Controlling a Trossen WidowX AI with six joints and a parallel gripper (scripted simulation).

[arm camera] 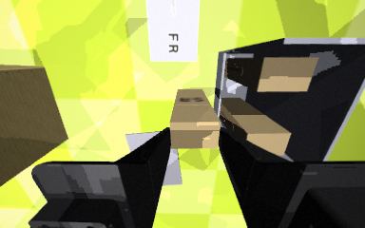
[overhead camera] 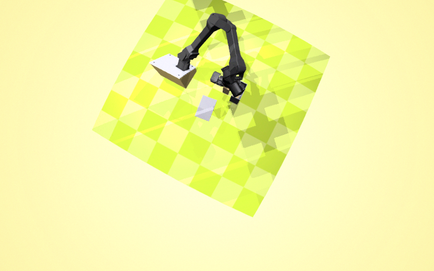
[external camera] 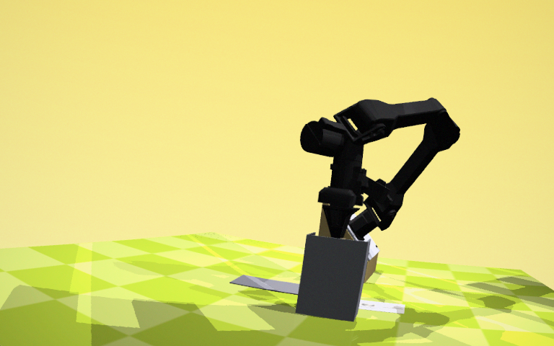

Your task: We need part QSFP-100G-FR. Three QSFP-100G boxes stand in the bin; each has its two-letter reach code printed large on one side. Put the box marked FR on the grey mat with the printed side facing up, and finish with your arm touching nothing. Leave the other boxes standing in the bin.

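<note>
Now: the grey mat 160 mm to the right of my gripper tip, 130 mm below it and 50 mm behind it. From my gripper tip the other things lie so: thin white slab 130 mm below, 100 mm to the left, 40 mm behind.
</note>
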